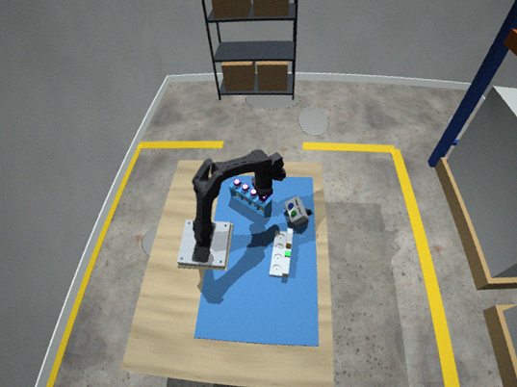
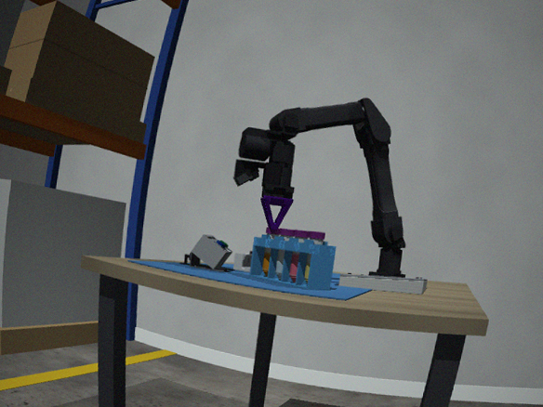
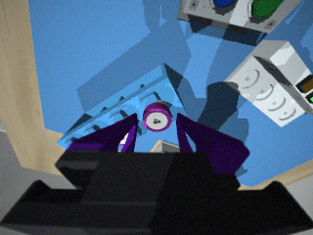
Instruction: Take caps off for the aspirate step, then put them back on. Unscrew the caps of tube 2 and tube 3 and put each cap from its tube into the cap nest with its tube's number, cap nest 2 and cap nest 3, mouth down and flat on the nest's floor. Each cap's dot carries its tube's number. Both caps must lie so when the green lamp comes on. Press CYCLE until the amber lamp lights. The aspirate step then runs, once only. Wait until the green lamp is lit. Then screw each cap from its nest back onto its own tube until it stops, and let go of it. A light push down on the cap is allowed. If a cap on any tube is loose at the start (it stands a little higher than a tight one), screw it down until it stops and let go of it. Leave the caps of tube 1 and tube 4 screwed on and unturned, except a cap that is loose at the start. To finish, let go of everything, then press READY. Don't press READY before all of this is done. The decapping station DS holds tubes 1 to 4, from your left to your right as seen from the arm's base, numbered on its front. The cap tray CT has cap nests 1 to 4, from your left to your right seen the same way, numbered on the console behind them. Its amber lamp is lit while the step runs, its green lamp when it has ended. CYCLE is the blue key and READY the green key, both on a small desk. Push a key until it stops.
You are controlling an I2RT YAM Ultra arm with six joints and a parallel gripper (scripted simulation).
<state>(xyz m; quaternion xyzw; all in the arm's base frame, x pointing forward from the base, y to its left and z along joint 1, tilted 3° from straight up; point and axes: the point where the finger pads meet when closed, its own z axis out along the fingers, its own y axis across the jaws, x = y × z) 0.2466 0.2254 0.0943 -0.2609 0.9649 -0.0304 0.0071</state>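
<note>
Now: the green key 150 mm ahead of my hand, 40 mm to the right of it and 60 mm below it. Also, from my hand: grey key desk: 160 mm ahead, 20 mm to the right, 70 mm below; blue key: 130 mm ahead, 60 mm below.
</note>
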